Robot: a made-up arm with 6 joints. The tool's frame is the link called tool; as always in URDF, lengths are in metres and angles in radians. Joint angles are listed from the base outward.
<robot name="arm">
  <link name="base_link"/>
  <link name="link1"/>
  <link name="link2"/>
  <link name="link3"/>
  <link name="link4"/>
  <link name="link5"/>
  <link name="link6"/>
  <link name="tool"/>
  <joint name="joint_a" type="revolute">
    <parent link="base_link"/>
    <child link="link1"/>
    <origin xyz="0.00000 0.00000 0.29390" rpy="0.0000 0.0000 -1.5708"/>
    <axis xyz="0 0 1"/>
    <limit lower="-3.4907" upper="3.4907"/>
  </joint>
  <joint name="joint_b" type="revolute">
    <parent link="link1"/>
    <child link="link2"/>
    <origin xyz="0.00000 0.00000 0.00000" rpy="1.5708 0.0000 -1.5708"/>
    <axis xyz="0 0 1"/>
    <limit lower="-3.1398" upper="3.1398"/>
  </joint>
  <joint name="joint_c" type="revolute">
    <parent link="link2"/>
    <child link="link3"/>
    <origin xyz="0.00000 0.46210 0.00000" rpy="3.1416 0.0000 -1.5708"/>
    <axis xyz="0 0 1"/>
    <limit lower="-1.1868" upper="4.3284"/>
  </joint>
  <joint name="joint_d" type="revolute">
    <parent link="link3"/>
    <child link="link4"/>
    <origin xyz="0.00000 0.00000 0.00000" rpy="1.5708 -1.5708 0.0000"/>
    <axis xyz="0 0 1"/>
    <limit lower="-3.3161" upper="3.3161"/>
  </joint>
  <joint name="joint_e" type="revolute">
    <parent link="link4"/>
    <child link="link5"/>
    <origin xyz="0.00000 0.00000 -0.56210" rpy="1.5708 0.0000 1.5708"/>
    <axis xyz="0 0 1"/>
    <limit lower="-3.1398" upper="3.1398"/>
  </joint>
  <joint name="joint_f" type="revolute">
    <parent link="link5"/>
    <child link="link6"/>
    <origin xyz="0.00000 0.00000 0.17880" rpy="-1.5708 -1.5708 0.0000"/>
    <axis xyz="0 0 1"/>
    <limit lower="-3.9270" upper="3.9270"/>
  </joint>
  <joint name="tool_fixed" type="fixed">
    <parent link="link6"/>
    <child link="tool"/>
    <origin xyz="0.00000 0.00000 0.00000" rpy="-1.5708 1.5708 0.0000"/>
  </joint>
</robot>
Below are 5 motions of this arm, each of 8 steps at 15 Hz.
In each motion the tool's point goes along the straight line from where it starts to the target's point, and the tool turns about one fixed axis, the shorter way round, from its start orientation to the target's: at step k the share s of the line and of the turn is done. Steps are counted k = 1, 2, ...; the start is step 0. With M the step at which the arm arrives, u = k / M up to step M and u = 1 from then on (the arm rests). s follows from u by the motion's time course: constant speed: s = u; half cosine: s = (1 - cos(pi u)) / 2; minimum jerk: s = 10 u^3 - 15 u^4 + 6 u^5.
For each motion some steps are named. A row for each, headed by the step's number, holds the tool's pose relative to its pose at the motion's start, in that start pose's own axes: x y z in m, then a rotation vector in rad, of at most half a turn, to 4 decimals.
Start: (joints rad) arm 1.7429 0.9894 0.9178 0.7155 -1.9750 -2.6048
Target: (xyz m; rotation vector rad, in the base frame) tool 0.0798 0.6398 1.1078 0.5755 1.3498 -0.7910
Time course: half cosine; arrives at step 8
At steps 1, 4, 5, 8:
1: -0.0053 0.0021 0.0218 -0.0057 0.0228 -0.0172
4: -0.0696 0.0276 0.2866 -0.0751 0.2989 -0.2259
5: -0.0963 0.0381 0.3963 -0.1038 0.4132 -0.3123
8: -0.1392 0.0552 0.5733 -0.1501 0.5977 -0.4518

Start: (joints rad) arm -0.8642 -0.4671 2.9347 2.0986 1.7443 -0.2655
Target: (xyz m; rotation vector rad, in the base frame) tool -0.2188 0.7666 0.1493 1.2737 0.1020 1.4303
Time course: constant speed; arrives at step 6
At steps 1, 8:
1: 0.0111 -0.0585 -0.0003 -0.0429 0.0739 0.0360
8: 0.0668 -0.3511 -0.0018 -0.2574 0.4433 0.2161

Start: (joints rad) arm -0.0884 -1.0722 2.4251 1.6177 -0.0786 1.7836
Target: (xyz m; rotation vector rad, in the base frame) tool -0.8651 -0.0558 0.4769 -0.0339 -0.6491 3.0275
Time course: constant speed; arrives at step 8
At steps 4, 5, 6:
4: -0.0579 0.0339 0.1640 -0.0911 -0.1572 -0.0763
5: -0.0724 0.0424 0.2050 -0.1139 -0.1965 -0.0954
6: -0.0869 0.0509 0.2460 -0.1366 -0.2358 -0.1144

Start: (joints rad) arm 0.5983 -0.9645 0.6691 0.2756 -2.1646 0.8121
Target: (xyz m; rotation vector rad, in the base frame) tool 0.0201 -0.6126 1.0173 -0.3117 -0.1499 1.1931
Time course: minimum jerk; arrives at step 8
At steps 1, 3, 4, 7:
1: 0.0039 -0.0037 -0.0031 0.0030 -0.0132 0.0075
3: 0.0660 -0.0631 -0.0530 0.0508 -0.2271 0.1288
4: 0.1200 -0.1146 -0.0962 0.0923 -0.4125 0.2339
7: 0.2361 -0.2255 -0.1894 0.1816 -0.8119 0.4603

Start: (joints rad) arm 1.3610 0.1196 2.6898 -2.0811 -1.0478 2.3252
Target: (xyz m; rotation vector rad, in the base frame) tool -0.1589 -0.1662 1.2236 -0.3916 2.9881 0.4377
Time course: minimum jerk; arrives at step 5
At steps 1, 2, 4, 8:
1: -0.0039 0.0073 -0.0017 -0.0135 -0.0047 0.0143
2: -0.0213 0.0402 -0.0091 -0.0742 -0.0259 0.0785
4: -0.0632 0.1193 -0.0269 -0.2201 -0.0770 0.2328
8: -0.0671 0.1266 -0.0285 -0.2336 -0.0817 0.2471

